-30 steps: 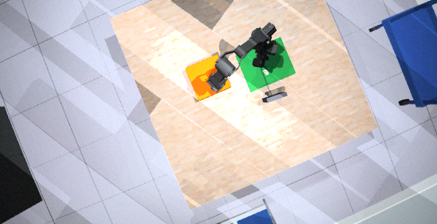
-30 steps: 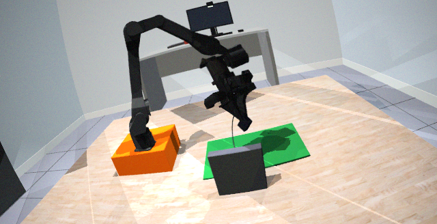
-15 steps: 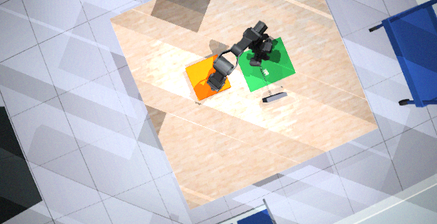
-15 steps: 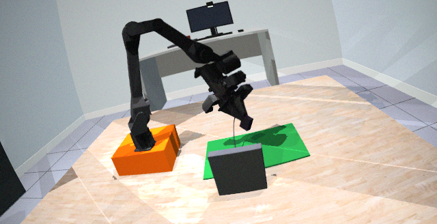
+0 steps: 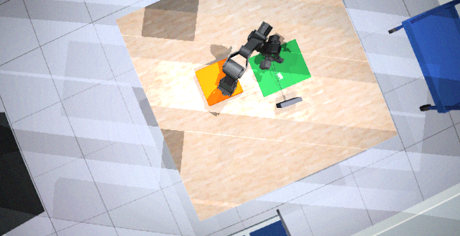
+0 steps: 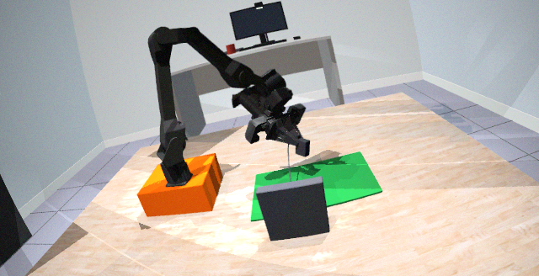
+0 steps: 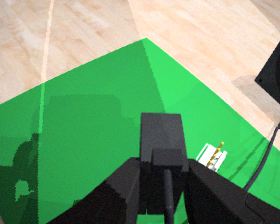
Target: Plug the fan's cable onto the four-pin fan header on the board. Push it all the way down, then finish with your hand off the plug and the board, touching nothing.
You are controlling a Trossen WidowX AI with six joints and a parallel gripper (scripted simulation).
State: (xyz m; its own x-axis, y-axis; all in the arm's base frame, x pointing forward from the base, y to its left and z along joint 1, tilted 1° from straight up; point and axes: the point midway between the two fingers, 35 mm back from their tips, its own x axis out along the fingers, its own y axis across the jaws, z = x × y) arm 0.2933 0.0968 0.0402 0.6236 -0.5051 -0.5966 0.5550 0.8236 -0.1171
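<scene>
My gripper tip is now 20 mm short of the green board, 30 mm to the left of it and 120 mm above it. The rest, counted from my gripper tip: black plug: 10 mm below; dark square fan: 230 mm to the right, 40 mm below.
</scene>
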